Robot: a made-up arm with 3 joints. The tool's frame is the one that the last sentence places.
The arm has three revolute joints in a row. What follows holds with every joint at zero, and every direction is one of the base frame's.
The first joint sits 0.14 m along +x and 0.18 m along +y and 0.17 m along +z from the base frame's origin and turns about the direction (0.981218, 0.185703, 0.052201), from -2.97 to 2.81 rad.
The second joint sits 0.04 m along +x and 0.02 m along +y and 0.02 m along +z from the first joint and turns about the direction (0.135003, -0.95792, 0.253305), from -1.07 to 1 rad.
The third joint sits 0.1 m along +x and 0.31 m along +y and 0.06 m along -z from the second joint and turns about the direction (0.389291, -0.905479, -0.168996), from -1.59 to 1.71 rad.
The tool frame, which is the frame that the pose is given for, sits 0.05 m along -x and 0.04 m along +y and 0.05 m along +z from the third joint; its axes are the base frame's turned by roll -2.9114, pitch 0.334 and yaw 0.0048 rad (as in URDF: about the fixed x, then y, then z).
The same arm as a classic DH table. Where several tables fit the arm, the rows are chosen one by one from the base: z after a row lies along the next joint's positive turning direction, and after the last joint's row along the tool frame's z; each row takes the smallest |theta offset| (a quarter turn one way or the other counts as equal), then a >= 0, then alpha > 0; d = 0 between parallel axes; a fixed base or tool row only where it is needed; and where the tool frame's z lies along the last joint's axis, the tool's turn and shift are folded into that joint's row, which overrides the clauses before.
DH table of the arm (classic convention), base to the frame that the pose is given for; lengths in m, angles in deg. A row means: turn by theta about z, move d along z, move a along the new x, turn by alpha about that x. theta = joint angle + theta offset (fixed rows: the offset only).
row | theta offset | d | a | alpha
base (fixed) | -79.28 | 0.1611 | -0.1508 | -87.01
joint 1 | 75.2 | 0.215 | -0.0203 | 91.85
joint 2 | -60.93 | -0.4213 | -0.1285 | -28.7
joint 3 | -43.97 | 0.0616 | 0.0377 | -100.05
tool (fixed) | -154.81 | -0.0331 | 0 | 0
Joint limits (deg, base to tool): -170.17..161 -61.31..57.3 -91.1..97.98

